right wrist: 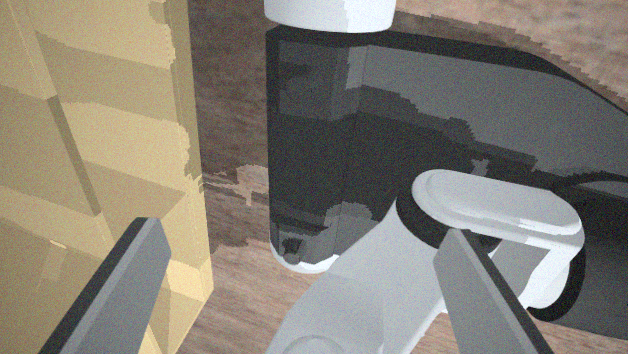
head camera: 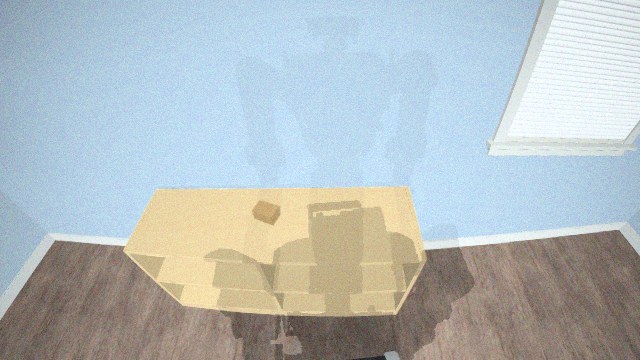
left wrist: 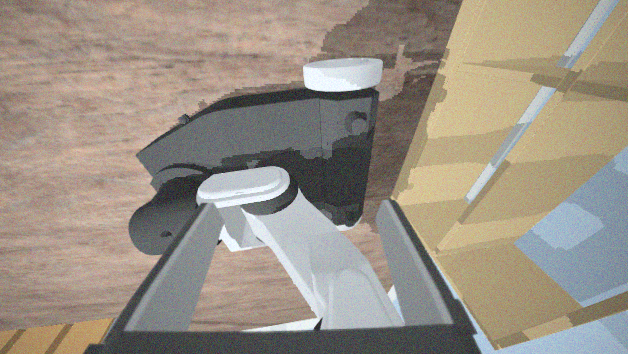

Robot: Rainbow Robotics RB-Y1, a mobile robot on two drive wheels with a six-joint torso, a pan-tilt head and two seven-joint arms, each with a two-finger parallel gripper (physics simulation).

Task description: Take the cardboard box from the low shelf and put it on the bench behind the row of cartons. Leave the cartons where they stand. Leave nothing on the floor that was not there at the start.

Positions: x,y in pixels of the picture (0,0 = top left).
Labels:
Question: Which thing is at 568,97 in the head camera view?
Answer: A window with white blind.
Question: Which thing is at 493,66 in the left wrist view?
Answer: A light-wood shelf unit.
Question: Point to a light-wood shelf unit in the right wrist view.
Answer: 106,131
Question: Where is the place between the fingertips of my right gripper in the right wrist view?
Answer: At 306,241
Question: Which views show my left gripper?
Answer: The left wrist view only.

